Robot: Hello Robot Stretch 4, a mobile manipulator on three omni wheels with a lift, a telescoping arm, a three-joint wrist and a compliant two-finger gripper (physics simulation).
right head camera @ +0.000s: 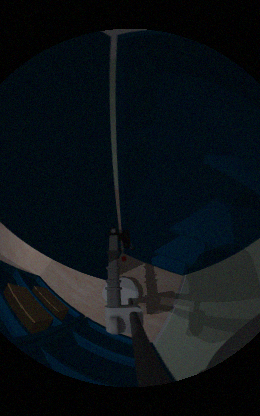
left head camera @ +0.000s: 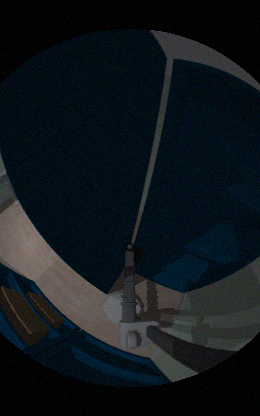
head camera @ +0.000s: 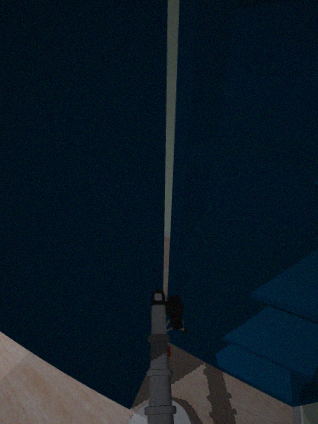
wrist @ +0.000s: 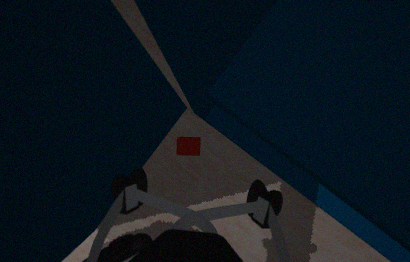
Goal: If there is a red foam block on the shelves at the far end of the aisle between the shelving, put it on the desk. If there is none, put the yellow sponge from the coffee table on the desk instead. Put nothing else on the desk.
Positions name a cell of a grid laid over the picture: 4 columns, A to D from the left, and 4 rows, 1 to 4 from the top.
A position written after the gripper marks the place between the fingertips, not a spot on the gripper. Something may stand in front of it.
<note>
In view: the gripper (wrist: B3) and a dark blue shelving unit (head camera: B1).
The dark blue shelving unit also shows in the right head camera view (right head camera: B2), in the left head camera view (left head camera: B2) and in the wrist view (wrist: A2).
</note>
